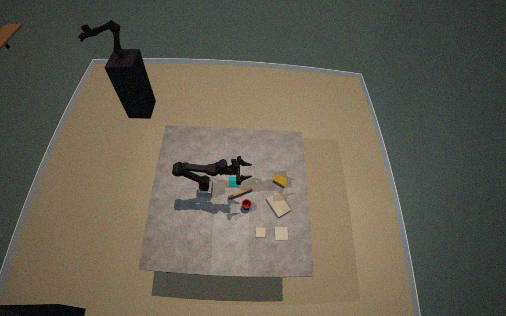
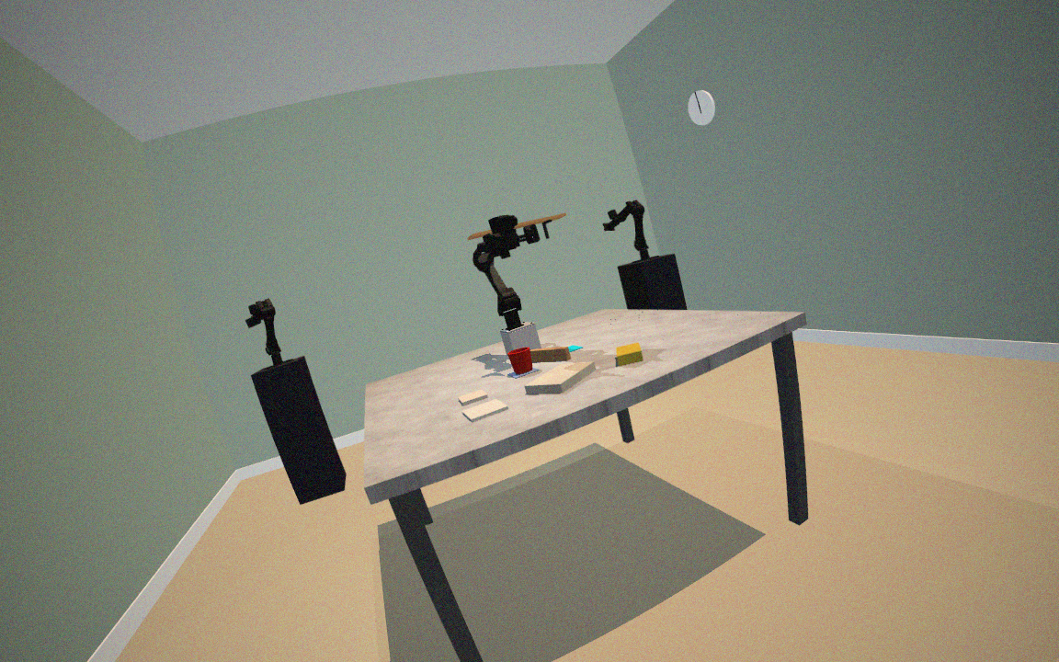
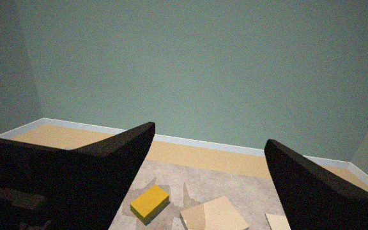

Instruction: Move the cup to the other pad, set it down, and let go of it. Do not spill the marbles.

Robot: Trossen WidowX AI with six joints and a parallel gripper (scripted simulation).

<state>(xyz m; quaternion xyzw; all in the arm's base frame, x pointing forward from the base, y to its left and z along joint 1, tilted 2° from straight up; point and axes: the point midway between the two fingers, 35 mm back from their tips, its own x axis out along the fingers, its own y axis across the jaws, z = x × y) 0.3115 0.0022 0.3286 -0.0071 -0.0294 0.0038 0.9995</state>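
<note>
Right now the red cup is 10 mm behind my gripper tip, 110 mm to the right of it and 400 mm below it. From my gripper tip the other things lie so: cyan pad 110 mm behind, 110 mm to the left, 450 mm below; blue pad 10 mm behind, 110 mm to the right, 450 mm below; wooden bar 60 mm behind, 430 mm below.
</note>
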